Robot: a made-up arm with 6 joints.
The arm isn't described. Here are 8 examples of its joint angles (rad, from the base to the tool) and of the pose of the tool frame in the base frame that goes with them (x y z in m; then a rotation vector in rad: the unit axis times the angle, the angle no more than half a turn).
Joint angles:
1: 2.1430 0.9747 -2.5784 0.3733 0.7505 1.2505
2: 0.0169 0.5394 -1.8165 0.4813 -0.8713 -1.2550
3: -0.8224 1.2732 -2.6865 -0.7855 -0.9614 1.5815
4: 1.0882 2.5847 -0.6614 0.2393 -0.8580 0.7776
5: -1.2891 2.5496 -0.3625 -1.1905 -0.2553 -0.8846
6: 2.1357 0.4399 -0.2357 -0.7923 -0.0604 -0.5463
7: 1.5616 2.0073 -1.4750 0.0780 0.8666 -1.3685
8: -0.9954 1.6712 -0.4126 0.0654 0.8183 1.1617
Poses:
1: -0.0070 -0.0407 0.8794 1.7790 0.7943 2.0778
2: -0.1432 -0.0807 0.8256 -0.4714 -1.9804 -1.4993
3: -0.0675 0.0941 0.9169 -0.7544 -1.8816 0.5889
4: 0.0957 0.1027 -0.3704 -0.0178 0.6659 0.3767
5: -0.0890 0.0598 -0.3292 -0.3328 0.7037 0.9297
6: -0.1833 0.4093 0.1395 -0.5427 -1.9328 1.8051
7: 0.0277 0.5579 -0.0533 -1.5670 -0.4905 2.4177
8: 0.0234 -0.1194 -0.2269 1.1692 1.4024 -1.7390
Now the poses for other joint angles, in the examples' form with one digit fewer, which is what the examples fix.
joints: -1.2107 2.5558 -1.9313 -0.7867 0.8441 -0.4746
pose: 0.059 -0.652 -0.118 -0.611 1.585 -0.362
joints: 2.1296 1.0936 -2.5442 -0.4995 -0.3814 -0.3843
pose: 0.069 -0.048 0.944 1.259 -1.810 0.217
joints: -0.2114 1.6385 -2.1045 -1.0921 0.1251 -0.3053
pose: 0.507 -0.213 0.667 -1.766 -0.488 -0.457
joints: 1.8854 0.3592 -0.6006 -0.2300 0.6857 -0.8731
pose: -0.054 0.390 0.263 -0.912 -1.282 1.782
